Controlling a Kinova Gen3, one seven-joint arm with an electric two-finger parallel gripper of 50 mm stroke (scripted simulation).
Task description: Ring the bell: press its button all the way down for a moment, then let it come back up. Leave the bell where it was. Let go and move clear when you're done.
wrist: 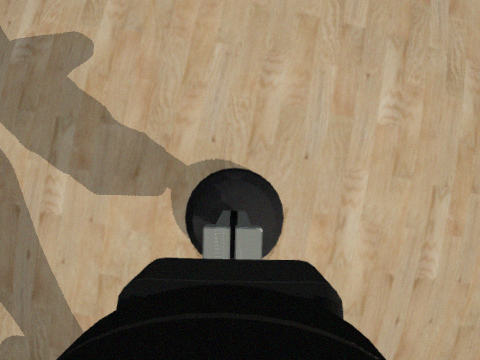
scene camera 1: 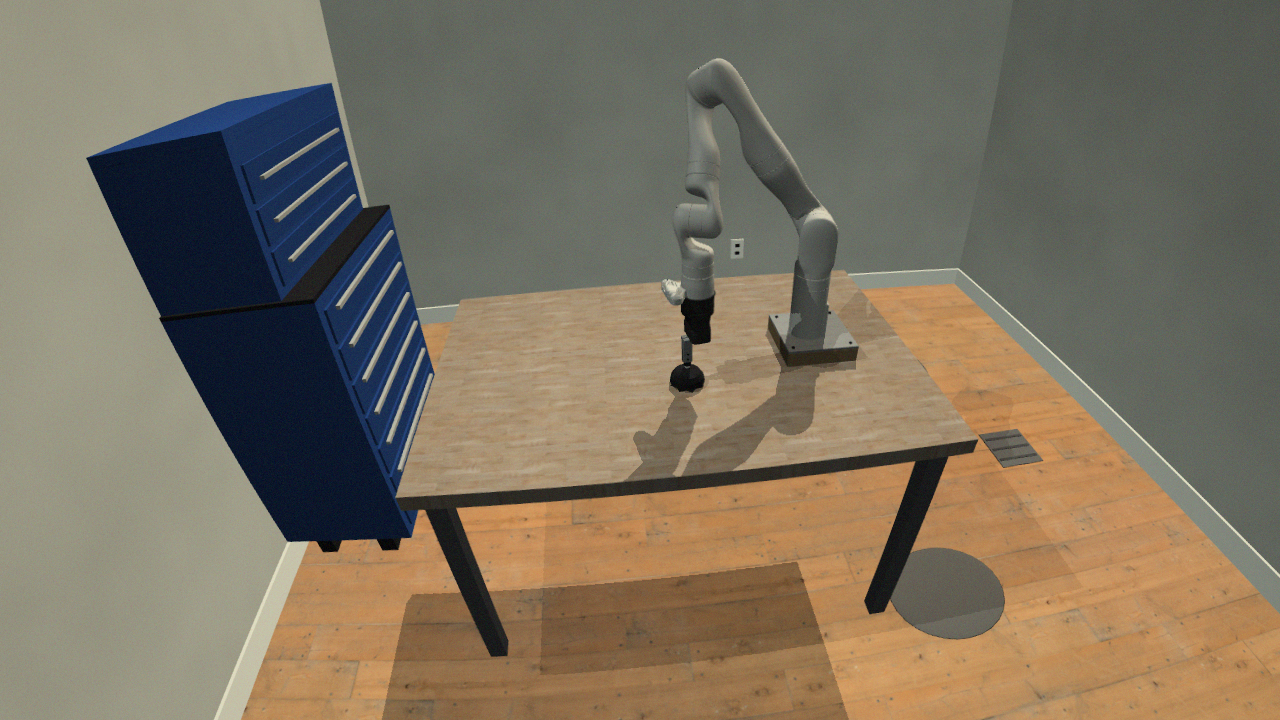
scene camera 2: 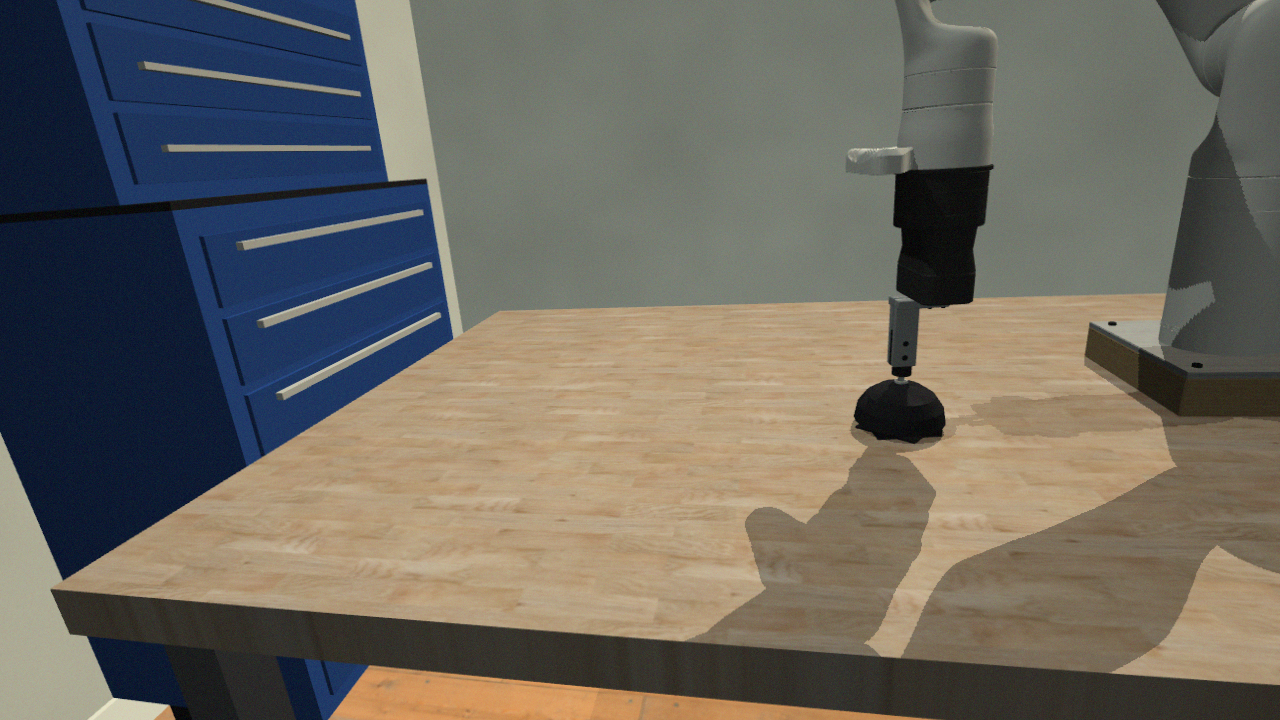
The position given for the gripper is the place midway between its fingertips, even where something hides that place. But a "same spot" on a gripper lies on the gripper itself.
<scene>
The gripper shows in the wrist view (234, 227), in scene camera 1 and in scene camera 2. A black dome bell shows in the wrist view (236, 189), in scene camera 1 and in scene camera 2. The same spot on the black dome bell: (scene camera 2: 891, 409) is (scene camera 1: 683, 380). One and the same spot on the gripper: (scene camera 1: 686, 343) is (scene camera 2: 903, 311).
</scene>
